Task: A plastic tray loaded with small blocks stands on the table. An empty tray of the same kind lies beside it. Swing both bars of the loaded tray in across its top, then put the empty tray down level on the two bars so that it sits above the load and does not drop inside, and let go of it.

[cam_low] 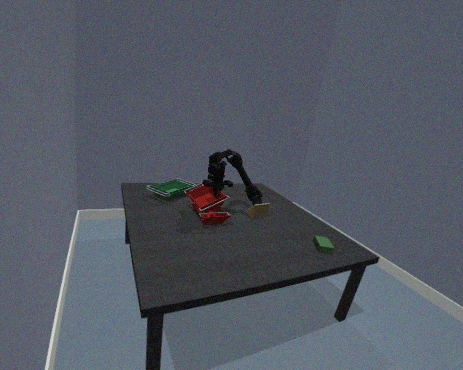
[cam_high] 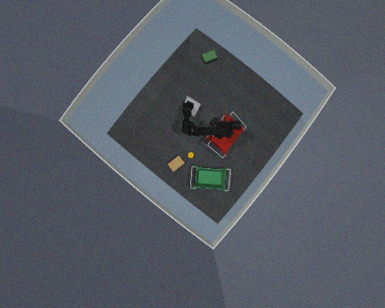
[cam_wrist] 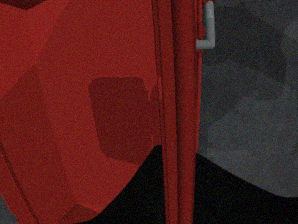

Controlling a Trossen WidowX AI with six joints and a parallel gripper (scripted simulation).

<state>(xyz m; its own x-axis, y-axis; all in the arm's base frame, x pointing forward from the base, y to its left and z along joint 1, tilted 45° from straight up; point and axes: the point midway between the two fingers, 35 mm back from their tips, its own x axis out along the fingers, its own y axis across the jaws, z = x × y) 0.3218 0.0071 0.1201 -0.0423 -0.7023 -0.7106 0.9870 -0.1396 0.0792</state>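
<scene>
Now: gripper tip 70 mm short of the red tray and 10 mm to the left of it. Round my gripper tip: green block 570 mm to the left, 380 mm behind, 110 mm below; tan block 400 mm to the right, 180 mm behind, 100 mm below; yellow piece 280 mm to the right, 120 mm below, 110 mm behind.
</scene>
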